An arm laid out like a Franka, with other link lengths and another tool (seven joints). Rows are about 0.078 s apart.
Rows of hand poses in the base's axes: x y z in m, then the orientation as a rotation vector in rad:
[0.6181 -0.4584 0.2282 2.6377 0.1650 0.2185]
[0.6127 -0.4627 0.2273 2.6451 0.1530 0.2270]
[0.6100 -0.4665 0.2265 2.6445 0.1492 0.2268]
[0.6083 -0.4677 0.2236 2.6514 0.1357 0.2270]
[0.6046 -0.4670 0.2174 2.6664 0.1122 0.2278]
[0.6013 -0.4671 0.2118 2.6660 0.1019 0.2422]
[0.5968 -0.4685 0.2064 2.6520 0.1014 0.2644]
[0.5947 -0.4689 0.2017 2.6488 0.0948 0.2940]
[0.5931 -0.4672 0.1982 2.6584 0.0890 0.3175]
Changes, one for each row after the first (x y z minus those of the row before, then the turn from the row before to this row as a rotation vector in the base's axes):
[-0.0054 -0.0043 -0.0009 0.0084 -0.0073 -0.0068]
[-0.0027 -0.0038 -0.0008 -0.0006 -0.0006 -0.0028]
[-0.0017 -0.0012 -0.0029 0.0071 -0.0018 -0.0093]
[-0.0037 0.0007 -0.0062 0.0155 -0.0031 -0.0159]
[-0.0033 -0.0001 -0.0056 0.0014 -0.0119 -0.0048]
[-0.0045 -0.0014 -0.0054 -0.0115 -0.0170 0.0028]
[-0.0021 -0.0004 -0.0047 0.0004 -0.0222 0.0005]
[-0.0016 0.0017 -0.0035 0.0126 -0.0164 0.0008]

